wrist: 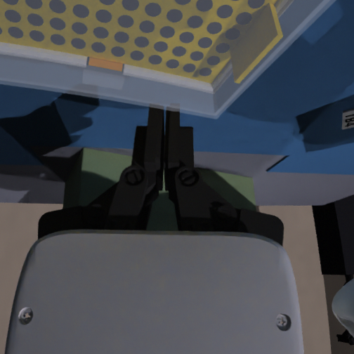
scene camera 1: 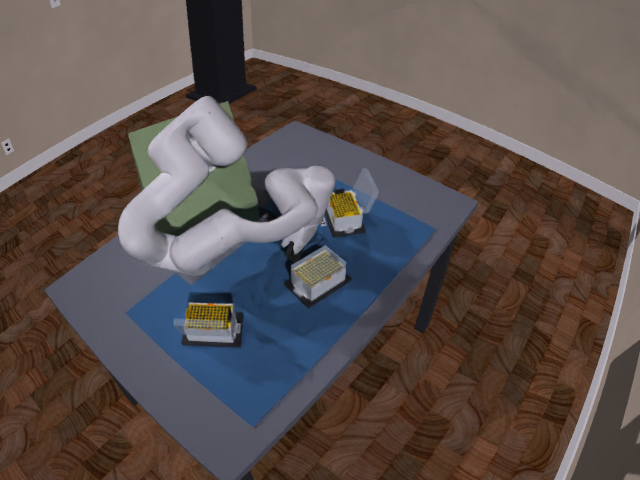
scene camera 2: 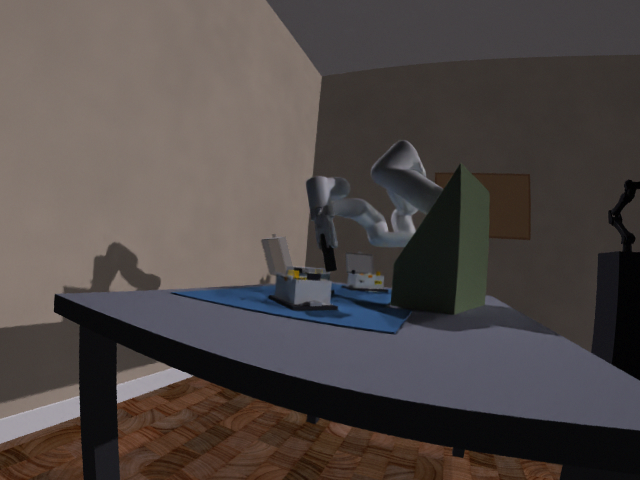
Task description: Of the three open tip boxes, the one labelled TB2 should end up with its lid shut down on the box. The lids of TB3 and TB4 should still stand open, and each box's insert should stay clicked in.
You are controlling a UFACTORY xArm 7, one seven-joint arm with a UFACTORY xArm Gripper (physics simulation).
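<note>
The middle tip box has its clear lid lying over the yellow insert; I cannot tell if it is fully shut, and its label does not show. A label reading TB4 lies to the right in the wrist view. The back-right box has its lid standing open. The left box also has an open lid. Both show yellow inserts. My gripper is shut and empty, beside the middle box's arm-side edge.
The boxes sit on dark bases on a blue mat, on a grey table. A green block stands beside the arm, on the table's far side in the first scene view.
</note>
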